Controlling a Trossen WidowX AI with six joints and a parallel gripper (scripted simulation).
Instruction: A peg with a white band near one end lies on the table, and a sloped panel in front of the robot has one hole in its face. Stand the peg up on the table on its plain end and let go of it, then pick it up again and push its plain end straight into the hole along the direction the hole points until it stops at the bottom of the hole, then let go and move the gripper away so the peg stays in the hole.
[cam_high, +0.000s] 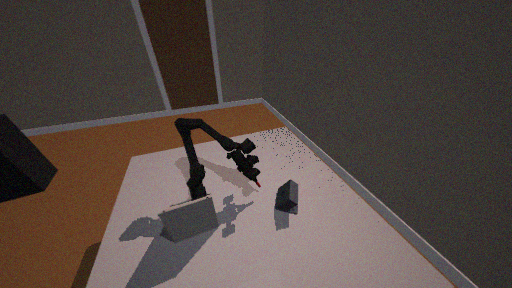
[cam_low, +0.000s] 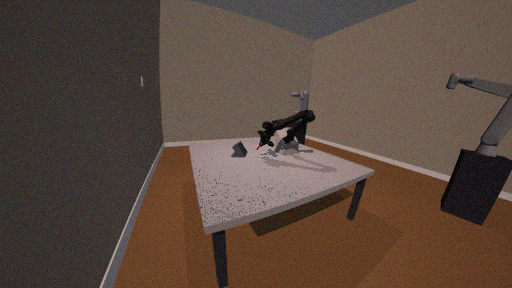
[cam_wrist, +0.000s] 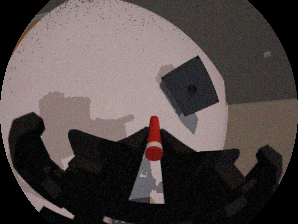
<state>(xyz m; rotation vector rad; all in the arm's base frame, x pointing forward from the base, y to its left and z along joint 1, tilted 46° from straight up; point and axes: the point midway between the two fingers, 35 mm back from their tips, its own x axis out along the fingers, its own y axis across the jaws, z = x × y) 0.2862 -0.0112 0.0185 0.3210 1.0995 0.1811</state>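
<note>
Right now the sloped panel is 13 cm to the right of my gripper tip, 12 cm ahead of it and 5 cm below it. Also, from my gripper tip: red peg: 1 cm to the left, 1 cm behind, 1 cm above.
</note>
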